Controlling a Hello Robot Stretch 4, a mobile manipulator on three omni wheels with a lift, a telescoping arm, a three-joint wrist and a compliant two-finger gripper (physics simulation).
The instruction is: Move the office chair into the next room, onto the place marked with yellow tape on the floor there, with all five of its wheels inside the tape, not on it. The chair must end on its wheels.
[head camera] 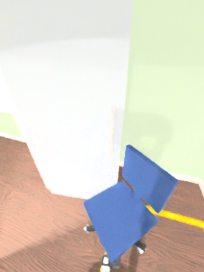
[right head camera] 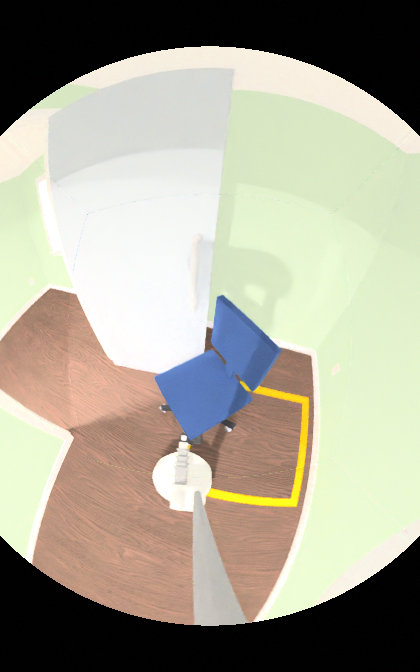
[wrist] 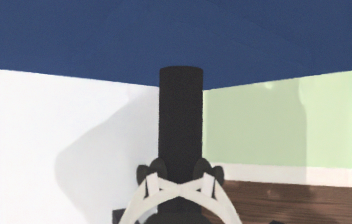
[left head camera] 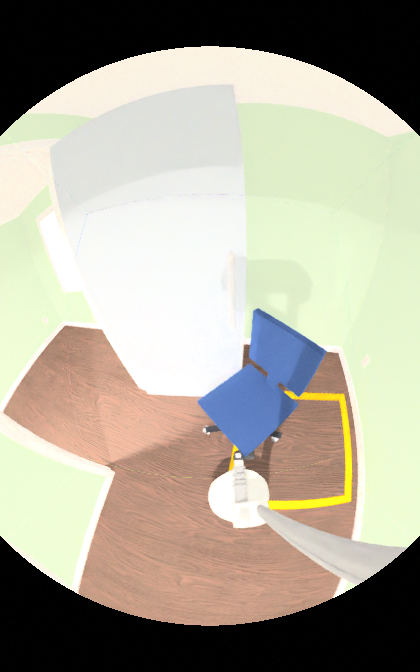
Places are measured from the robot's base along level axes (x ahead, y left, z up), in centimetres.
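Pixels of known places: gripper, fingertip midpoint: [wrist: 180, 170].
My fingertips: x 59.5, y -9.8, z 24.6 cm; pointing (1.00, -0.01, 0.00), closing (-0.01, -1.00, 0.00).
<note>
Behind a point stands the place of what it marks.
The blue office chair [head camera: 120, 217] {y -11.0, x 54.1, z 44.1 cm} [left head camera: 247, 407] [right head camera: 202, 392] {y -10.1, x 56.4, z 44.1 cm} stands upright, its backrest toward the green wall. In the wrist view its seat underside [wrist: 175, 35] {y -8.9, x 48.6, z 36.1 cm} and black post [wrist: 180, 115] {y -9.6, x 56.7, z 31.0 cm} show. My gripper [wrist: 180, 170] {y -9.8, x 59.5, z 24.6 cm} [left head camera: 238, 456] [right head camera: 184, 438] is shut on the post below the seat, one fingertip on each side. The yellow tape [head camera: 185, 218] {y -95.4, x 76.1, z -2.8 cm} [left head camera: 347, 450] [right head camera: 302, 450] {y -103.7, x 17.7, z -2.8 cm} outlines a place right of and partly under the chair. In the left head camera view one wheel [left head camera: 206, 430] is left of the tape's left side and another [left head camera: 276, 437] is inside the outline. Other wheels are hidden.
A white door [head camera: 70, 100] {y 30.8, x 92.5, z 131.3 cm} [left head camera: 165, 300] [right head camera: 140, 275] {y 29.0, x 92.4, z 103.4 cm} stands just behind the chair, with its handle [left head camera: 231, 290] [right head camera: 195, 275] {y -2.0, x 82.4, z 110.4 cm} toward the green wall [head camera: 165, 90] {y -60.6, x 150.0, z 129.8 cm}. A wall corner [left head camera: 111, 472] [right head camera: 71, 439] {y 104.6, x 8.5, z -1.4 cm} juts in at left. The right wall runs close beside the tape.
</note>
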